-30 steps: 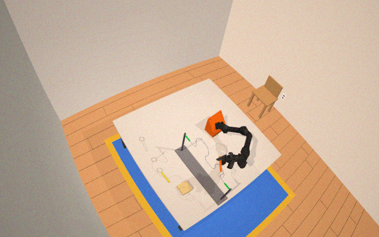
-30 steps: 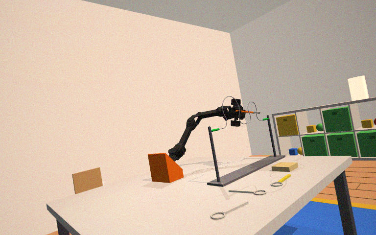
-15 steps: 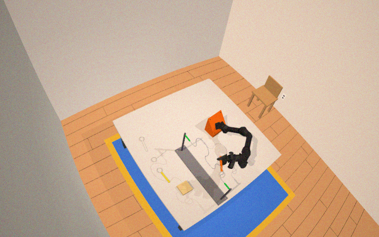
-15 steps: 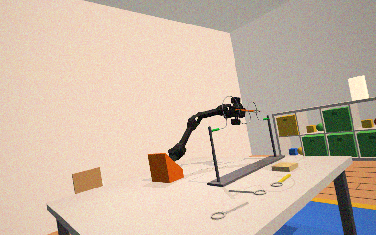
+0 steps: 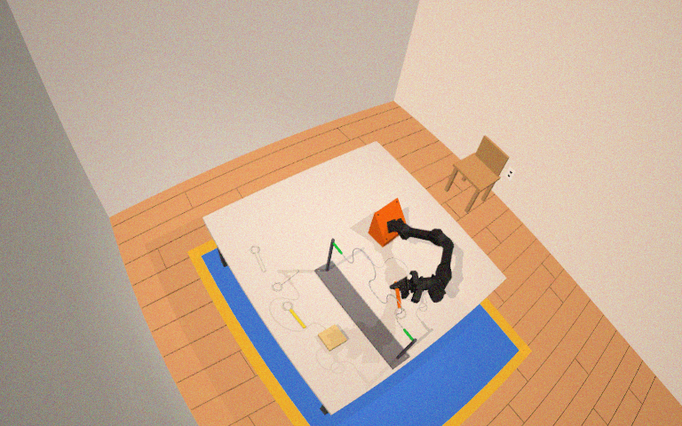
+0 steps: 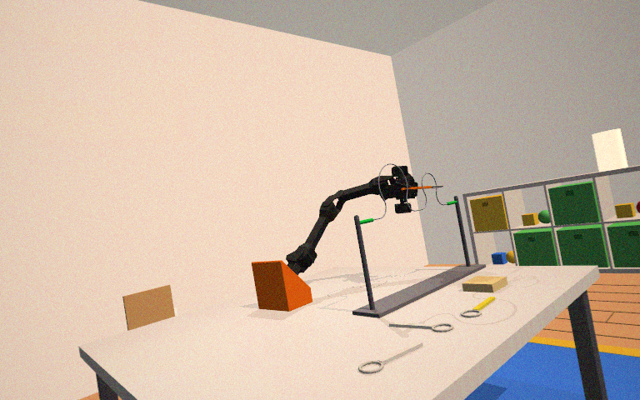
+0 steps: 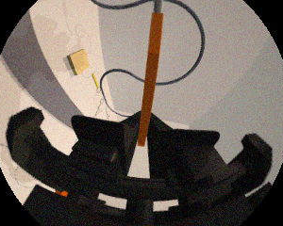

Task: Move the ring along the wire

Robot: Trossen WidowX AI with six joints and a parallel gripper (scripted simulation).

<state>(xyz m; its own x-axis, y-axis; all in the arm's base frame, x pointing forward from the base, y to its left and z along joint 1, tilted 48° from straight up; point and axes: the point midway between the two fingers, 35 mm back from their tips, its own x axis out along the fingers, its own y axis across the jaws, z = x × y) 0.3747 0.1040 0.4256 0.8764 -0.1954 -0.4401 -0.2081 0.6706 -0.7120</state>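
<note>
My gripper tip is now 80 mm to the right of the ring with orange handle, 10 mm short of it and 10 mm above it. The rest, counted from my gripper tip: tan block 350 mm below, 230 mm ahead, 10 mm to the right; yellow-handled ring 360 mm below, 330 mm ahead, 230 mm to the right.
</note>
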